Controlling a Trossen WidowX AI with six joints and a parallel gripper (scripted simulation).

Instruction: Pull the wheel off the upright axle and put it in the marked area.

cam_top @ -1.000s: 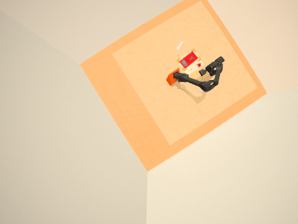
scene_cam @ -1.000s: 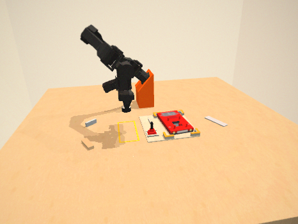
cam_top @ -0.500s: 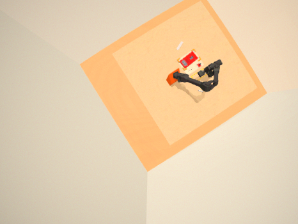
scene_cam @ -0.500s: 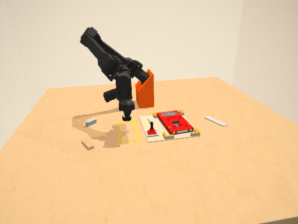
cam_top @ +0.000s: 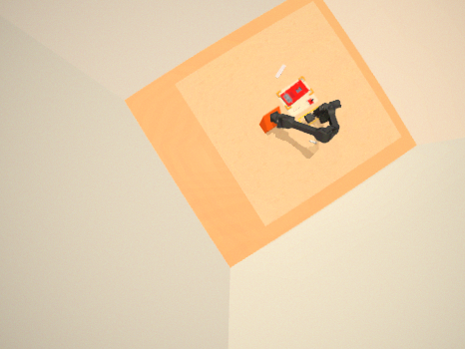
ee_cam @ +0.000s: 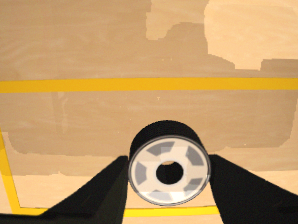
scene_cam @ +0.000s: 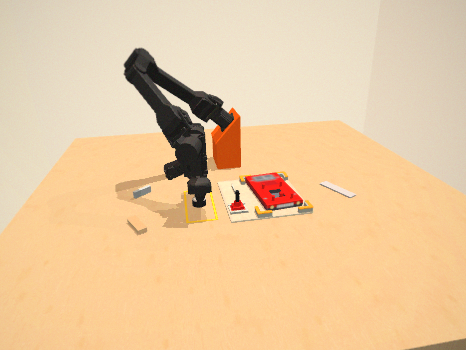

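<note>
Now: the black wheel right at my gripper tip. The rest, counted from my gripper tip: tan block 10 cm ahead, 16 cm to the right; black axle 5 cm ahead, 11 cm to the left, 3 cm above.
</note>
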